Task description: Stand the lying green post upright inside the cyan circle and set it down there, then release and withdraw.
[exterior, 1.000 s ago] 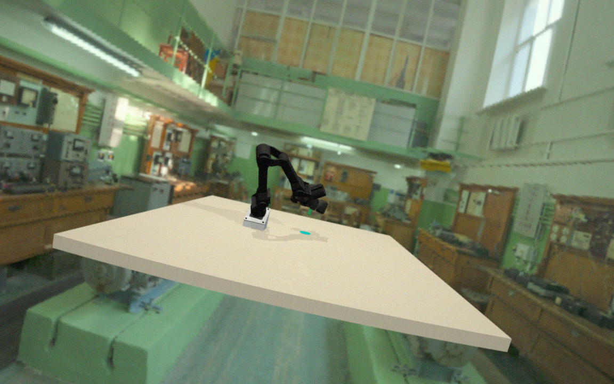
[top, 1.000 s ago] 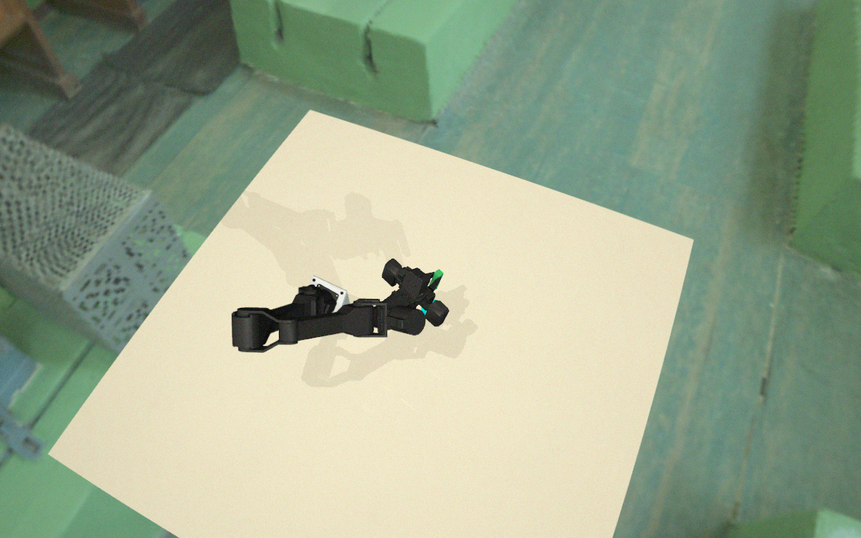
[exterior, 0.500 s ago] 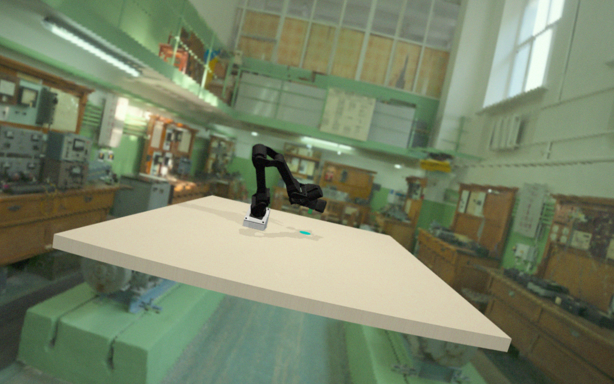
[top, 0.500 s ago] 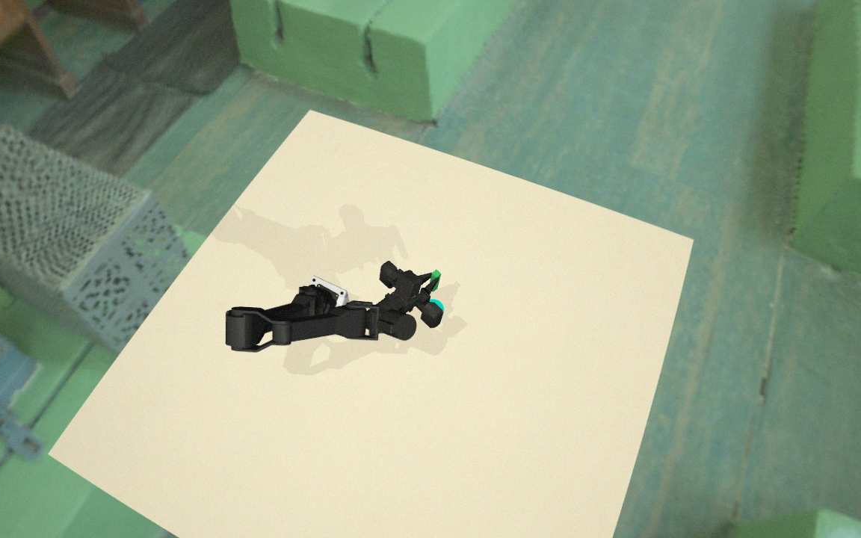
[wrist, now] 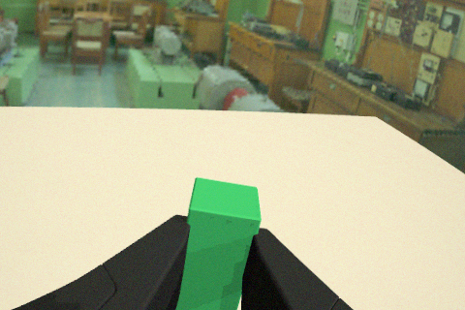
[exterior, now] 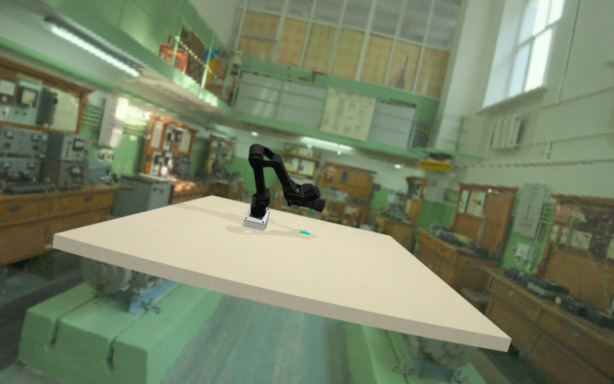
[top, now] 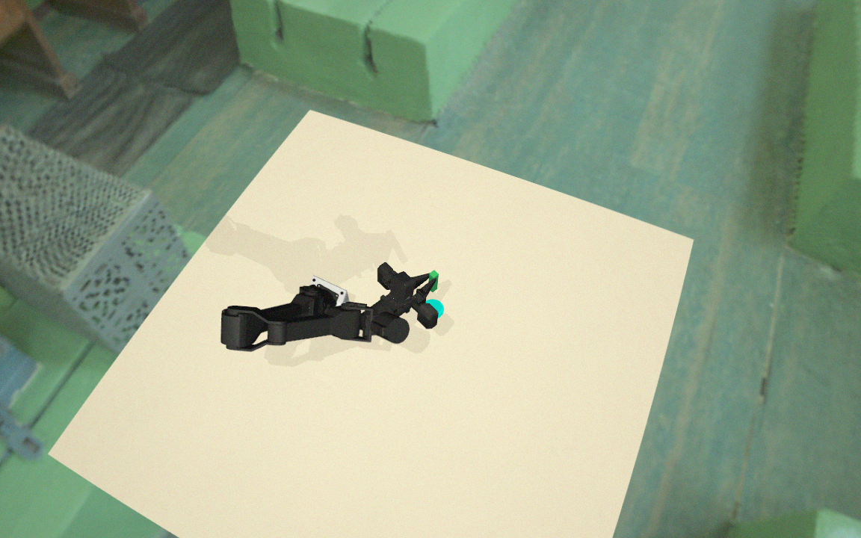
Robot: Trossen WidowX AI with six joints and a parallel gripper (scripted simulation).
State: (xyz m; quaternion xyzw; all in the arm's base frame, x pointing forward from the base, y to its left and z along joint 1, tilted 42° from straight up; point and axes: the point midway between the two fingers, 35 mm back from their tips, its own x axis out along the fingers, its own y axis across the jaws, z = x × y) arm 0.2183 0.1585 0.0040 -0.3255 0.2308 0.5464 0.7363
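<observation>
My gripper tip is 160 mm above the cyan circle. Also, from my gripper tip: green post 20 mm below.
</observation>
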